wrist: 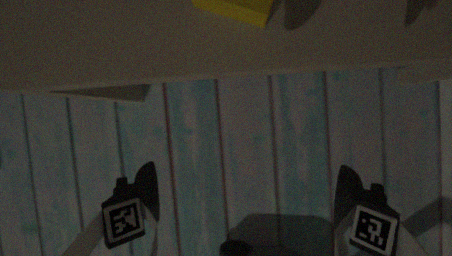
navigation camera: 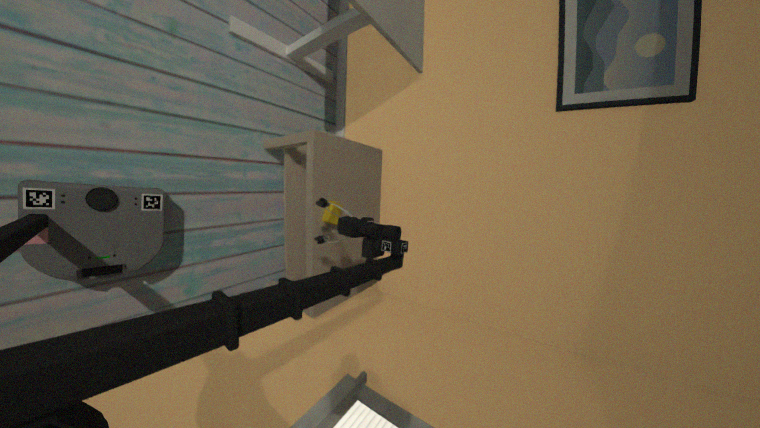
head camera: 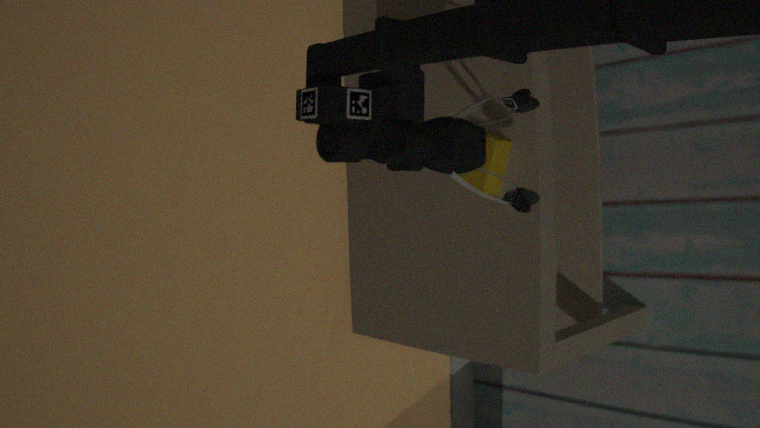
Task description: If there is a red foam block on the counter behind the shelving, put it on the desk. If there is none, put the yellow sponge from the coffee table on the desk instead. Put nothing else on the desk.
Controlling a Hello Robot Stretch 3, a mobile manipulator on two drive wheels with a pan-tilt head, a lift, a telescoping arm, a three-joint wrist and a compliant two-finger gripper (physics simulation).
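Seen in the pictures: gripper, fingertip midpoint: (wrist: 244,183) (navigation camera: 317,220) (head camera: 533,151); robot's base, origin of the base link: (navigation camera: 102,197).
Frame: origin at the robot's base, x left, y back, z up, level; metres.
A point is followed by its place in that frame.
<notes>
The yellow sponge (head camera: 497,164) @(x -0.718, y 0.002, z 0.475 m) (navigation camera: 332,212) @(x -0.728, y 0.001, z 0.495 m) (wrist: 237,9) @(x -0.716, y 0.009, z 0.485 m) lies on the grey-brown coffee table (head camera: 441,260) @(x -0.875, y -0.190, z 0.450 m) (navigation camera: 345,164) @(x -0.837, y -0.248, z 0.450 m) (wrist: 100,50) @(x -0.677, y -0.187, z 0.450 m). My gripper (head camera: 522,150) @(x -0.541, y 0.022, z 0.613 m) (navigation camera: 320,221) @(x -0.541, y 0.022, z 0.613 m) (wrist: 244,183) @(x -0.541, y 0.022, z 0.613 m) is open and points down above the table's edge area, its two fingertips wide apart with no object held. In the head view the sponge shows partly behind the wrist and between the fingers. In the wrist view it is cut off by the top edge, beyond the fingertips, and floor shows between them. A red foam block, the counter and the shelving do not show.
My arm (head camera: 452,37) @(x -0.363, y 0.097, z 0.964 m) (navigation camera: 255,308) @(x -0.144, y 0.091, z 0.969 m) reaches across to the table. A wall stands along the table's far side. A pale panel on legs (navigation camera: 398,26) stands farther along it. A framed picture (navigation camera: 627,103) @(x -1.158, y -0.544, z 1.609 m) hangs on the wall. My base (navigation camera: 122,228) @(x -0.051, y 0.095, z 0.160 m) stands on the plank floor.
</notes>
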